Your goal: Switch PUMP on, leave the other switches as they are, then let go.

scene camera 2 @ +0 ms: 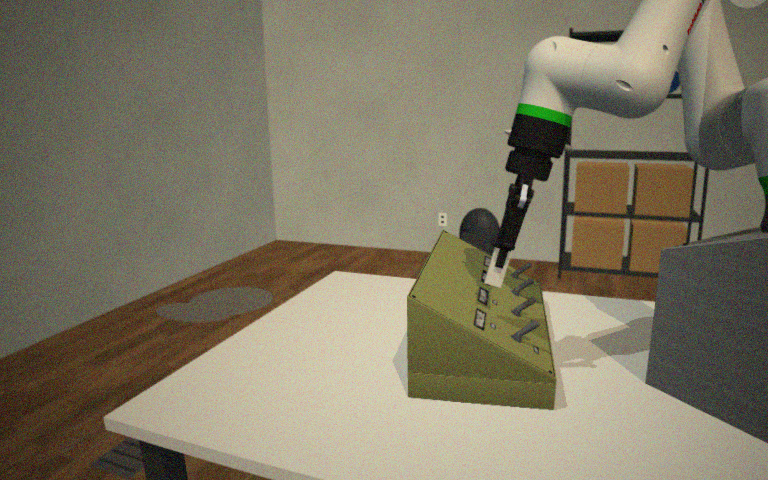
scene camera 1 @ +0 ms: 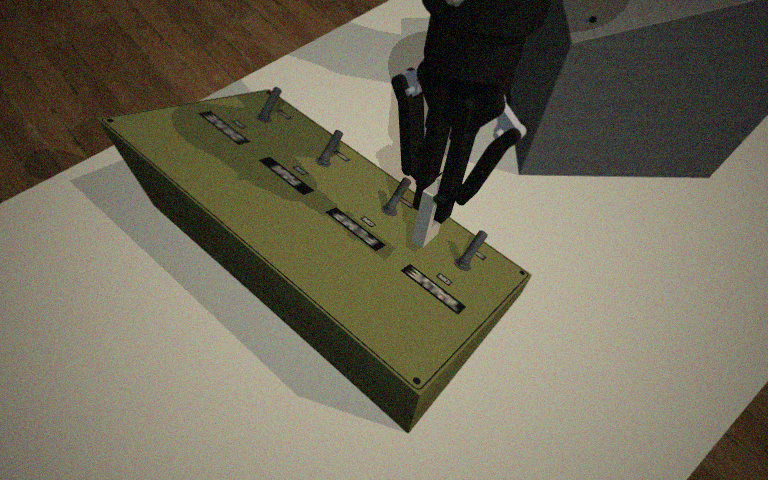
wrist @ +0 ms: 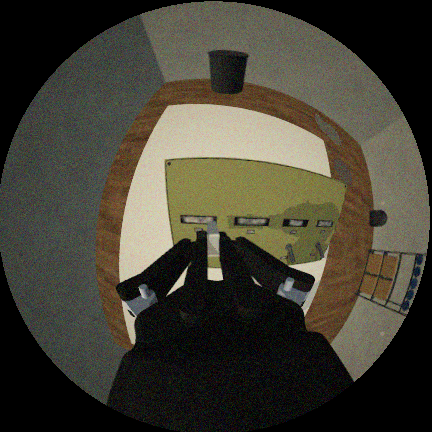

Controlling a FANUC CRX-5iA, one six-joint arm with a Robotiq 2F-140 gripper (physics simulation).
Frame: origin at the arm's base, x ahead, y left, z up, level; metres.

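Seen in the pictures: gripper, fingertip midpoint: [scene camera 2: 492, 284] [scene camera 1: 424, 237] [wrist: 211, 229].
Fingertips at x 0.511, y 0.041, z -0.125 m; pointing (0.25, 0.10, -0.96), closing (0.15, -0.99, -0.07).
Offsets run from my fingertips to a thing's top centre. Level surfaces: height alone.
An olive console with a sloped panel [scene camera 1: 317, 249] [scene camera 2: 447, 328] [wrist: 215, 187] carries a row of grey toggle levers. In scene camera 1 they run from the leftmost lever @(0.051 m down, 0.035 m back, 0.331 m right) [scene camera 1: 269, 104], through the second lever @(0.051 m down, 0.045 m back, 0.212 m right) [scene camera 1: 330, 148] [wrist: 290, 253] and third lever @(0.051 m down, 0.056 m back, 0.092 m right) [scene camera 1: 397, 196], to the rightmost lever @(0.051 m down, 0.066 m back, 0.027 m left) [scene camera 1: 471, 250]. All lean the same way, towards the panel's lower edge. The name plates are too blurred to read, so I cannot tell which is PUMP. My gripper [scene camera 1: 424, 223] [scene camera 2: 494, 275] [wrist: 211, 229] is shut and empty. Its tips are close to the panel, between the third and rightmost levers; contact is unclear.
The console stands on a white table @(0.182 m down) [scene camera 1: 594, 350] [scene camera 2: 283, 362]. A large grey block [scene camera 1: 634, 113] [scene camera 2: 707, 316] stands beside the table on the arm's side. A shelf rack [scene camera 2: 562, 226] with boxes and a dark bin [wrist: 227, 72] are in the background.
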